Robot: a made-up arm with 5 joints.
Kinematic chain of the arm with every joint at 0, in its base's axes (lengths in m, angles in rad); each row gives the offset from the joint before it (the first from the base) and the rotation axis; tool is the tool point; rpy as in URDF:
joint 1: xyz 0 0 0.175 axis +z
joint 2: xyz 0 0 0 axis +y
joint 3: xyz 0.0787 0 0.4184 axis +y
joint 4: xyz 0.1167 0 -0.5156 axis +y
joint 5: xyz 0.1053 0 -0.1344 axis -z
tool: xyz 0 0 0 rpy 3.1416 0 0
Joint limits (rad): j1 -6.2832..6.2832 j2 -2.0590..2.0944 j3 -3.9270..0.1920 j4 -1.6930..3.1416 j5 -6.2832..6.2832
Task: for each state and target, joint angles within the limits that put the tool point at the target. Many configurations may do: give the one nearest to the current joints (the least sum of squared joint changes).
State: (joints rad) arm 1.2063 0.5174 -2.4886 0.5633 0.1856
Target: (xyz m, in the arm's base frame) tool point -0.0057 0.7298 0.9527
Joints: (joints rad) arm 1.5786 0.1757 -2.1834 0.7701 0.1856
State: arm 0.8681 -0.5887 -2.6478 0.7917 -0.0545
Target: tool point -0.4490 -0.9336 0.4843
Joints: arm 1.1225 -1.1241 -3.3462 0.7030 -0.0545
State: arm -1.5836 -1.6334 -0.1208 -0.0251 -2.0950
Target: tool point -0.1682 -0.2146 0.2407
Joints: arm -2.2356 -1.6180 0.1920 0.7218 -2.0950
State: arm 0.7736 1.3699 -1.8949 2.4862 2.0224
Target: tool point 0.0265 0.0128 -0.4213
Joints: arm 0.4500 1.9693 -1.3410 2.4228 2.0224
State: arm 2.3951 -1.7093 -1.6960 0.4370 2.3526
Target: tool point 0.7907 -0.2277 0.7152
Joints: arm 2.8612 -1.8379 -1.6866 0.4392 2.3526
